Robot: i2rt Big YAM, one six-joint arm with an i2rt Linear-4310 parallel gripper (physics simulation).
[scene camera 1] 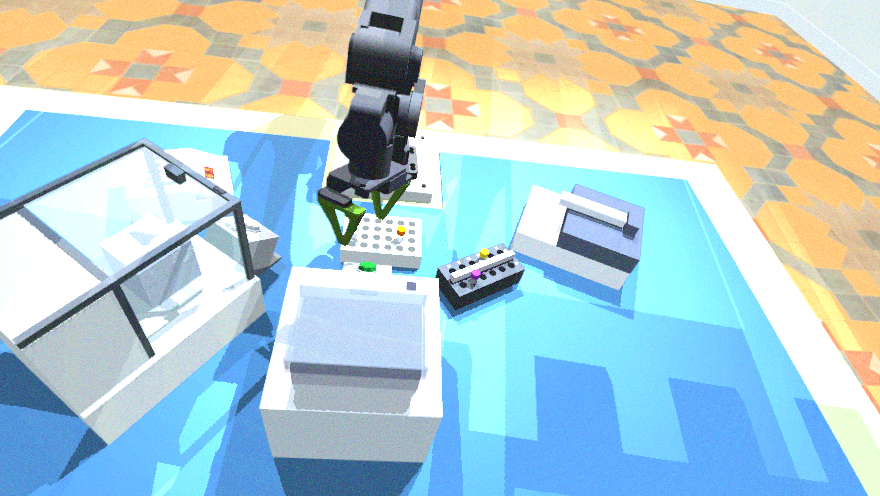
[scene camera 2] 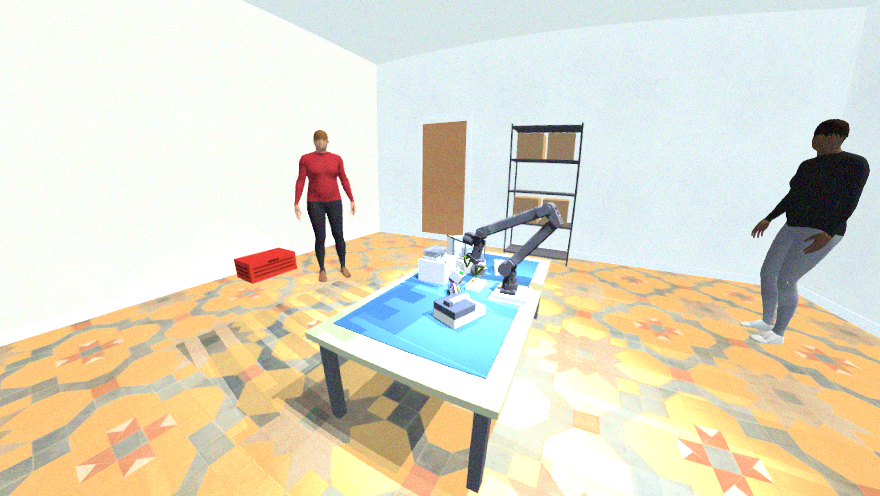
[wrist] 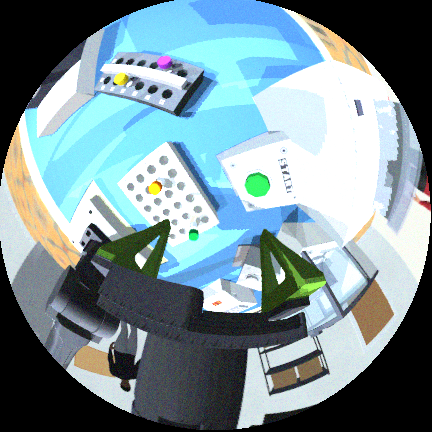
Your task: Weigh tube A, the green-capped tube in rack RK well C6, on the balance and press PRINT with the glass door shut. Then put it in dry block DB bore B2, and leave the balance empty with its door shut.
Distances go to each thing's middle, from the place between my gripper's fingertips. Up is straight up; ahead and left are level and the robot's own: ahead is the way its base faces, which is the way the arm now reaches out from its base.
Labels:
I see the white box with green START button [wrist: 262,170] 100 mm ahead of my hand, 10 mm to the left of it and 40 mm below it. Round my hand: glass-box balance [scene camera 1: 131,272] 130 mm ahead, 280 mm to the right, 30 mm above; then grey lid [wrist: 404,196] 230 mm ahead, 100 mm above; then white box with grey lid [scene camera 1: 314,416] 210 mm ahead, 20 mm above.

